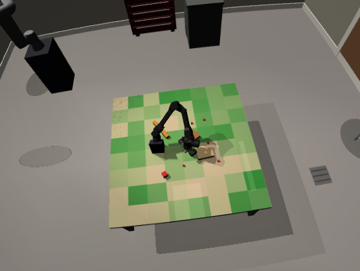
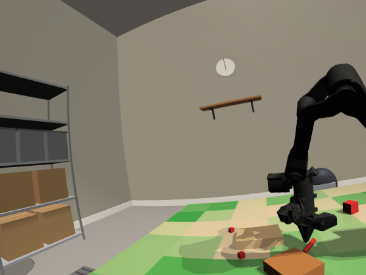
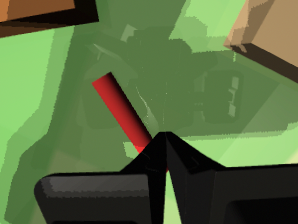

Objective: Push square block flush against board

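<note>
Right now the thin red stick is 2 cm to the left of my gripper tip. From my gripper tip the other things lie so: red cube (22 cm behind, 19 cm to the right, 1 cm above); then flat tan slab (14 cm ahead, 5 cm to the right, 1 cm above); then brown square block (6 cm ahead, 14 cm to the left, 1 cm above).
</note>
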